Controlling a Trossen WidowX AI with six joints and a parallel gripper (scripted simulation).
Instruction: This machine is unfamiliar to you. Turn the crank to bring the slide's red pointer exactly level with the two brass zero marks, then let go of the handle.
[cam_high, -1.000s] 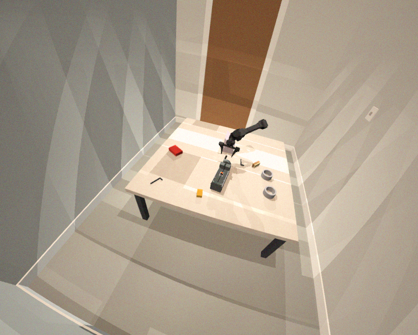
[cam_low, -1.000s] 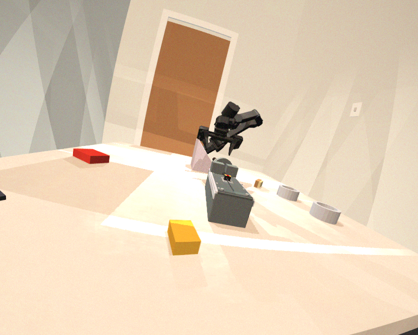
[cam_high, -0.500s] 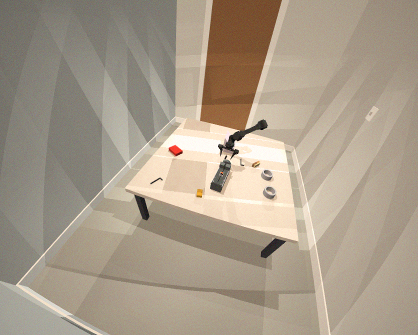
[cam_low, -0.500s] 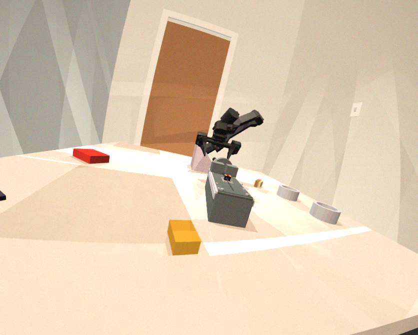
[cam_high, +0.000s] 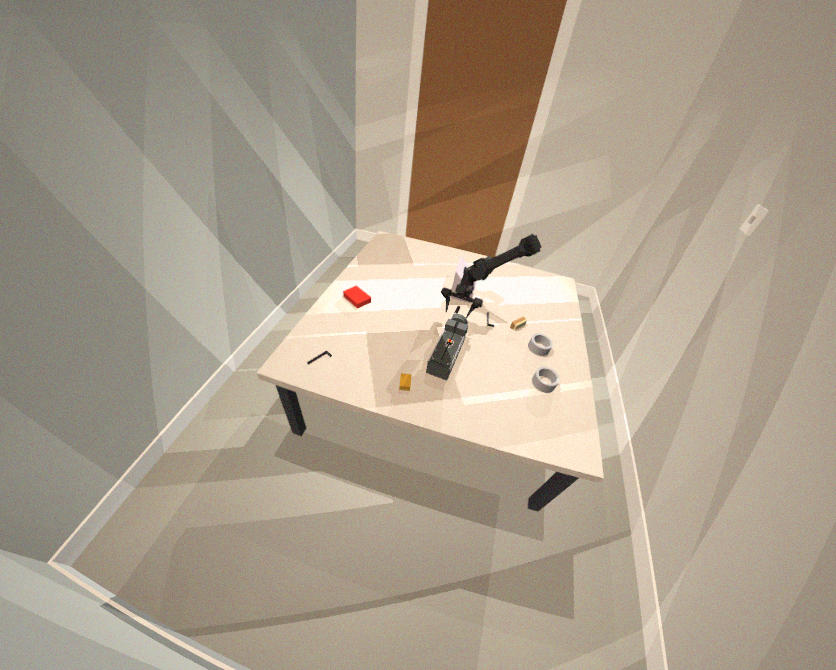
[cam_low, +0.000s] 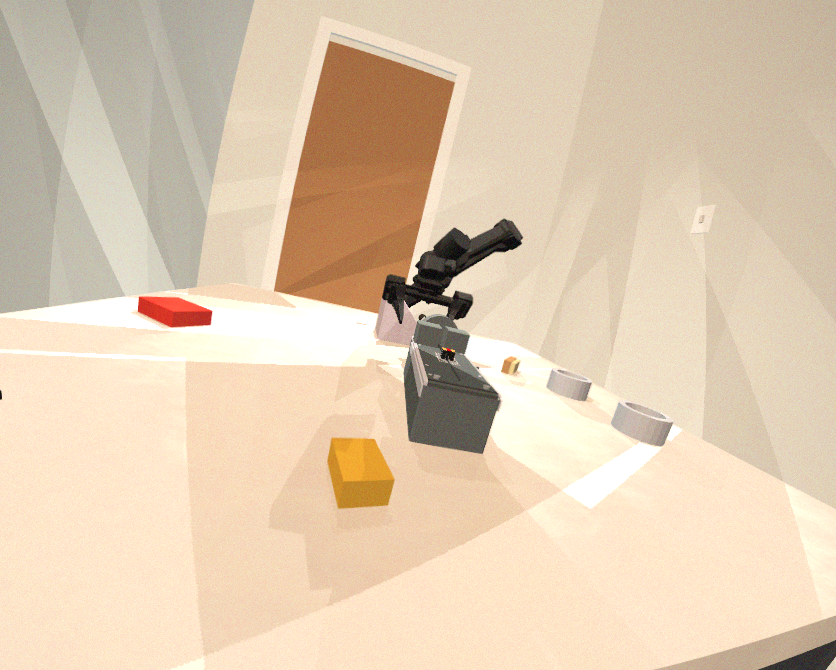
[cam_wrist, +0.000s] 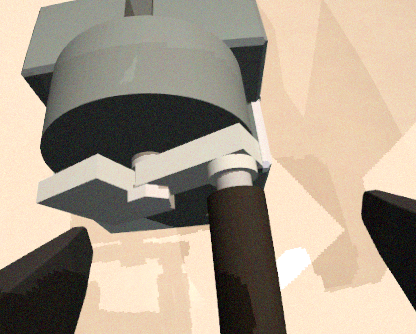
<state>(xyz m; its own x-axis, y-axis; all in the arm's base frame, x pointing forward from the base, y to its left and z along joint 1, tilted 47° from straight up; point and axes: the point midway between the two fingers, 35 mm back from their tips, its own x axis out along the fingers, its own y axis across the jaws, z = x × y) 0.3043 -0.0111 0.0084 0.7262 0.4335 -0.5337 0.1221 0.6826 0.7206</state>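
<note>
My gripper tip is 20 mm past the dark brown crank handle and 10 mm below it. The rest, counted from my gripper tip: red pointer 160 mm ahead, 10 mm below; then yellow block 360 mm ahead, 120 mm to the right, 80 mm below; then tan block 310 mm to the left, 150 mm behind, 70 mm below.
</note>
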